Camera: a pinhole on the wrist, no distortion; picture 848 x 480 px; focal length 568.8 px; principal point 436.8 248.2 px. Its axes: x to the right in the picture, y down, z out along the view. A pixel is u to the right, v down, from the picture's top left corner.
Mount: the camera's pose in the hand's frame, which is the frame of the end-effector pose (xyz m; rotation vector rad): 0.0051 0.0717 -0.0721 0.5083 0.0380 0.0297
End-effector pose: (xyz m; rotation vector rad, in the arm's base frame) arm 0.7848 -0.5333 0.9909 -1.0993 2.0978 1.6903
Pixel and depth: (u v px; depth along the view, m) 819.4 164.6 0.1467
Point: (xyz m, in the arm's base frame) 0.7068 -0.5398 0.9008
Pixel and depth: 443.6 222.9 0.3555
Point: 0.7827 -0.3391 0.8202
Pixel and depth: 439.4 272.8 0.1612
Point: 0.7571 -0.4727 0.9608
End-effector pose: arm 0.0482 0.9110 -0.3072 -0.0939 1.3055 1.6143
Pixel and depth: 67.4 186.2 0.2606
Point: 0.2565 0.9175 -0.2147
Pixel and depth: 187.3 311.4 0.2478
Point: 0.1938 0.9717 -0.2049
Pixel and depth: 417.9 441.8 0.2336
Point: 0.1104 1.0482 -0.2220
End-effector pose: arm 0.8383 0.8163 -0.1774 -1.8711 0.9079 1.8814
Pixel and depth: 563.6 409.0 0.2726
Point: 0.6728 0.9243 -0.2640
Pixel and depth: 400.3 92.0 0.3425
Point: 0.8137 1.0646 -0.2256
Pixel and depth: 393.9 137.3 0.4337
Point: 0.7732 1.1473 -0.2321
